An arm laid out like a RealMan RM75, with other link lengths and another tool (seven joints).
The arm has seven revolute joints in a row. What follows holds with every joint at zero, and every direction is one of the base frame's. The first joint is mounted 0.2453 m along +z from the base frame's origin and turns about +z. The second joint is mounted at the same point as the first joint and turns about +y. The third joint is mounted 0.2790 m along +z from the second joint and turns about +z. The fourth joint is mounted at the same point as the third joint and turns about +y. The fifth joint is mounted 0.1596 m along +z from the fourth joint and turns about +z. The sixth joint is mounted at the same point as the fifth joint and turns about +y. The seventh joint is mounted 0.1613 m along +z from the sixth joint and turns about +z. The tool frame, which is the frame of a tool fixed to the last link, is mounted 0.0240 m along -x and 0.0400 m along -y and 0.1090 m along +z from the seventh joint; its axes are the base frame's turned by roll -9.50, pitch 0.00 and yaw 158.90 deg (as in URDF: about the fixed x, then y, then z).
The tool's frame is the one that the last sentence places.
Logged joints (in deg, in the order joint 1, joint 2, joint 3, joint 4, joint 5, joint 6, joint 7), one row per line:
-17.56 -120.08 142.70 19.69 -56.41 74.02 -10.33
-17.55 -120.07 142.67 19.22 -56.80 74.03 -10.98
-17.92 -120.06 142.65 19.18 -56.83 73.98 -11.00
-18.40 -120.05 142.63 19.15 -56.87 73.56 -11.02
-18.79 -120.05 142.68 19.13 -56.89 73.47 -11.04
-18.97 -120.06 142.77 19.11 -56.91 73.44 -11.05
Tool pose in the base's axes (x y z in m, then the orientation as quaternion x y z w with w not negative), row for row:
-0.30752 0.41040 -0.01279 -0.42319 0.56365 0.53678 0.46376
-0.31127 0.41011 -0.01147 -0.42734 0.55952 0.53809 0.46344
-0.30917 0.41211 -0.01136 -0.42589 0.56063 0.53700 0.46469
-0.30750 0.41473 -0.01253 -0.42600 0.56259 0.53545 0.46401
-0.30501 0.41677 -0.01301 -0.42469 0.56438 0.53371 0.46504
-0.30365 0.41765 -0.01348 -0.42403 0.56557 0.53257 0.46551
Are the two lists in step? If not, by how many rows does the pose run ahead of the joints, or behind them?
They are in step.
